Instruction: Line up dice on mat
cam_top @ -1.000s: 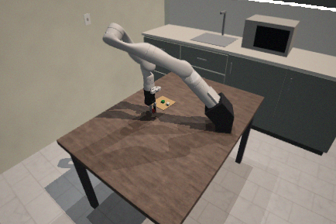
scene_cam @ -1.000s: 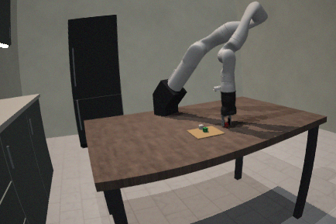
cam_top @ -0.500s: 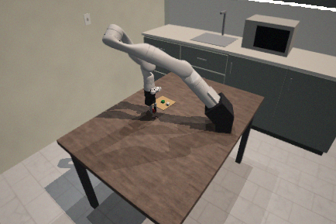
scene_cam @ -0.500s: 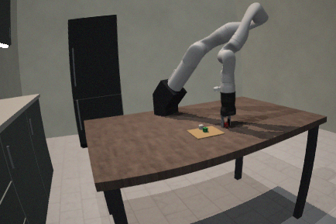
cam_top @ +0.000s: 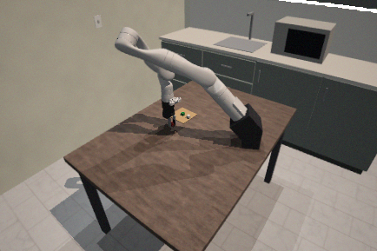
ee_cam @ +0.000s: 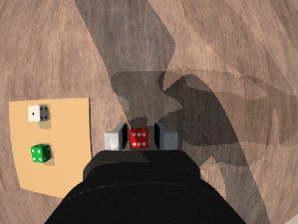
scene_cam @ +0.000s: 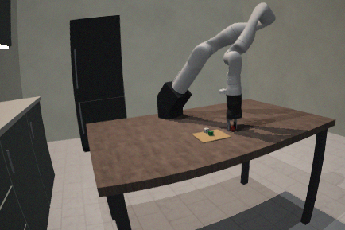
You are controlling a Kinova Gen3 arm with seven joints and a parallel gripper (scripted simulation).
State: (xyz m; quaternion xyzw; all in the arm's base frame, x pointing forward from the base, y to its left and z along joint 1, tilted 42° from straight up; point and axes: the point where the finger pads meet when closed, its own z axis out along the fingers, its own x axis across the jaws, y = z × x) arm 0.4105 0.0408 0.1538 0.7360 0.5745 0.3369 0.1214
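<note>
My gripper is now 1 cm above the red die. From my hand the other things lie so: green die 1 cm ahead, 13 cm to the right, 1 cm below; white die 4 cm behind, 13 cm to the right, 1 cm below; tan mat 1 cm ahead, 13 cm to the right, 2 cm below.
</note>
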